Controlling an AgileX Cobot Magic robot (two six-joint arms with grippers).
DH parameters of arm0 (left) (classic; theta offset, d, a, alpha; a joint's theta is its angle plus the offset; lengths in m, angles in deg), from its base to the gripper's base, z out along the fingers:
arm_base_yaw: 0 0.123 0 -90
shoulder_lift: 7.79 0 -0.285 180
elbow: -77.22 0 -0.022 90
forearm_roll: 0 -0.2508 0 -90
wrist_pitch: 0 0 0.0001 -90
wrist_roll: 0 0.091 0 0
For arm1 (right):
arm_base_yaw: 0 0.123 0 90
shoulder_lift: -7.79 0 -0.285 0
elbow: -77.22 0 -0.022 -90
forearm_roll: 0 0.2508 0 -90
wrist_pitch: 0 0 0.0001 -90
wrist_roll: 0 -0.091 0 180
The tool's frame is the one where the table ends.
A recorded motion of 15 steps. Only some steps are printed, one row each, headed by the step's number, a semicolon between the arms.
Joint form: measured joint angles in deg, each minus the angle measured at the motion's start. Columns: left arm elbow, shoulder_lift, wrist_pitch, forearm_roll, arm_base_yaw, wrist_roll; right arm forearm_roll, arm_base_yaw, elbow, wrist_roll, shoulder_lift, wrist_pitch.
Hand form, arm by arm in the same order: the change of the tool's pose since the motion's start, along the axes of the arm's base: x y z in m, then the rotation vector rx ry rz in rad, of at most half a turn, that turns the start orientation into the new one. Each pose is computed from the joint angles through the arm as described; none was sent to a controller.
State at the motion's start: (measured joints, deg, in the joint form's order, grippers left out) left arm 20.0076 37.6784 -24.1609 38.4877 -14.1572 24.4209; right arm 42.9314 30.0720 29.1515 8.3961 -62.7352 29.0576
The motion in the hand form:
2: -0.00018 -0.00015 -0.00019 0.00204 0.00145 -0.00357; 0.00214 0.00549 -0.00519 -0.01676 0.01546 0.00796
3: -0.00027 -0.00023 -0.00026 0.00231 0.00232 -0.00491; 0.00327 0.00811 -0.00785 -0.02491 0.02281 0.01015
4: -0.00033 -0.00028 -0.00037 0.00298 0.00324 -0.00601; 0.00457 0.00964 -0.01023 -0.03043 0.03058 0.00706
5: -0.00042 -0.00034 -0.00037 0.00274 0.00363 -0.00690; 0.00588 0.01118 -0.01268 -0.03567 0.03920 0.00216
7: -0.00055 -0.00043 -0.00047 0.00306 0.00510 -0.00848; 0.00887 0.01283 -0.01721 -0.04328 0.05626 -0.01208
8: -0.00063 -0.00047 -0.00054 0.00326 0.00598 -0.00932; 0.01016 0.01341 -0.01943 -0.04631 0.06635 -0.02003
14: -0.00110 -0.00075 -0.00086 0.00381 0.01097 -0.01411; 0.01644 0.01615 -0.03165 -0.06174 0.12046 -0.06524
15: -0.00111 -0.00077 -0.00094 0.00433 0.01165 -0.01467; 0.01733 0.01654 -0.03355 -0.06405 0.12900 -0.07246
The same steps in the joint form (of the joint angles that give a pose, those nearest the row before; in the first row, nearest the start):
2: 0.00 0.01 -0.19 0.04 0.00 0.19; -0.66 1.50 0.27 -0.97 -2.02 -1.10
3: 0.00 0.01 -0.27 0.08 0.00 0.26; -0.98 2.18 0.40 -1.48 -3.03 -1.69
4: 0.00 0.02 -0.34 0.07 0.00 0.29; -1.10 2.49 0.47 -1.87 -3.87 -2.15
5: 0.00 0.01 -0.40 0.13 0.00 0.34; -1.26 2.82 0.54 -2.42 -4.71 -2.63
7: 0.00 0.01 -0.53 0.14 0.00 0.38; -1.22 2.94 0.63 -3.09 -6.22 -3.38
8: 0.00 0.01 -0.60 0.15 0.00 0.40; -1.16 2.94 0.66 -3.46 -6.91 -3.64
14: 0.00 0.00 -1.01 0.18 0.00 0.46; -0.76 2.96 0.71 -5.53 -10.52 -5.07
15: 0.00 0.01 -1.05 0.17 0.01 0.47; -0.70 2.96 0.72 -5.88 -11.07 -5.28

